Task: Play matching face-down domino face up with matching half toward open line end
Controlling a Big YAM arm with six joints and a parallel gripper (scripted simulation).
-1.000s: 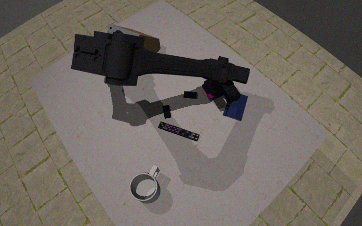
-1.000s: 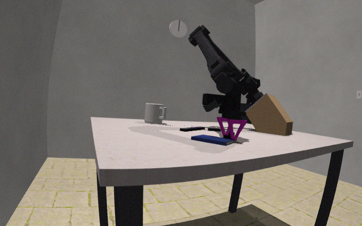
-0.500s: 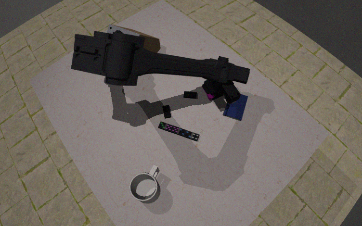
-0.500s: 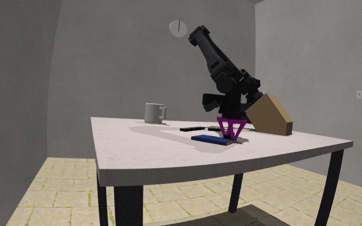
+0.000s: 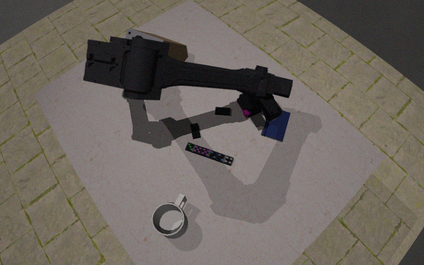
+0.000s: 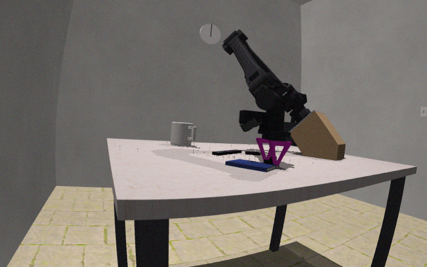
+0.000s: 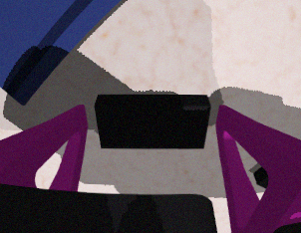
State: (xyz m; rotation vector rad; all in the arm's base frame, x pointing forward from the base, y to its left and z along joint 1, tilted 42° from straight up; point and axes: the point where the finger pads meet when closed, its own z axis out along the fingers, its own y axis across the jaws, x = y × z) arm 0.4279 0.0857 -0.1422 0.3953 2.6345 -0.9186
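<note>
My gripper is now right at the domino. Also, from my hand: blue book 90 mm ahead, 10 mm to the left; then mug 60 mm ahead, 470 mm to the right, 30 mm above.
</note>
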